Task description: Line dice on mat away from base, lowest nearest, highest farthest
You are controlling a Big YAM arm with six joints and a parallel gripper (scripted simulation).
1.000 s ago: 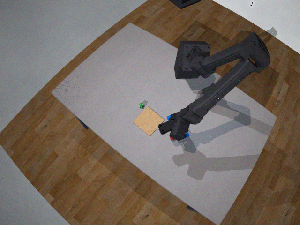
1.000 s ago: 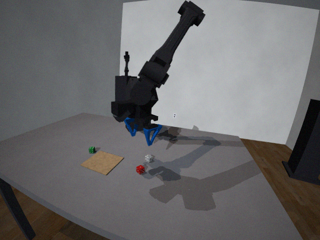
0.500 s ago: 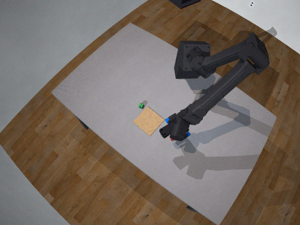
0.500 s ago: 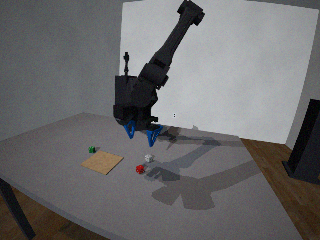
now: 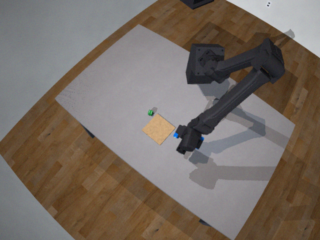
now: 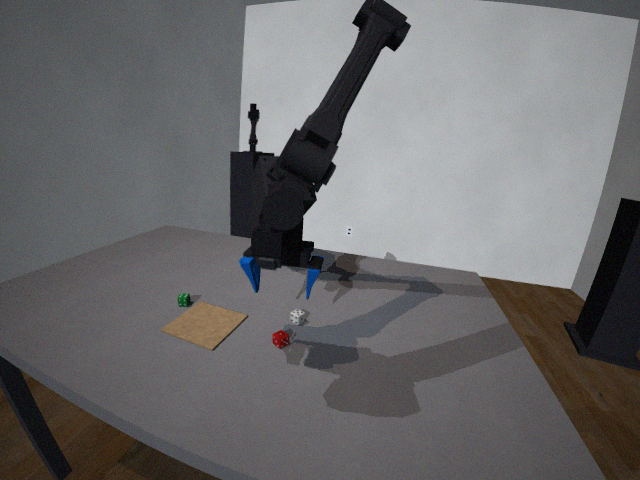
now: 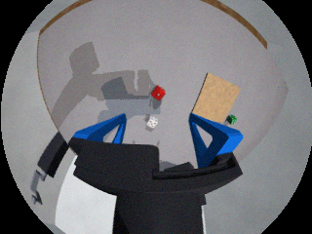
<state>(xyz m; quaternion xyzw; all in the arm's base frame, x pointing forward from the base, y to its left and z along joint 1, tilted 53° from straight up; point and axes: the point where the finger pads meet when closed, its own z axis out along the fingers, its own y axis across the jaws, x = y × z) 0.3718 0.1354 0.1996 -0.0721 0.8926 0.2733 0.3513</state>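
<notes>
My hand is 11 cm above the red die. Round my hand: tan mat: 5 cm ahead, 18 cm to the right, 12 cm below; green die: 2 cm ahead, 29 cm to the right, 11 cm below; white die: 9 cm behind, 2 cm to the right, 11 cm below.
</notes>
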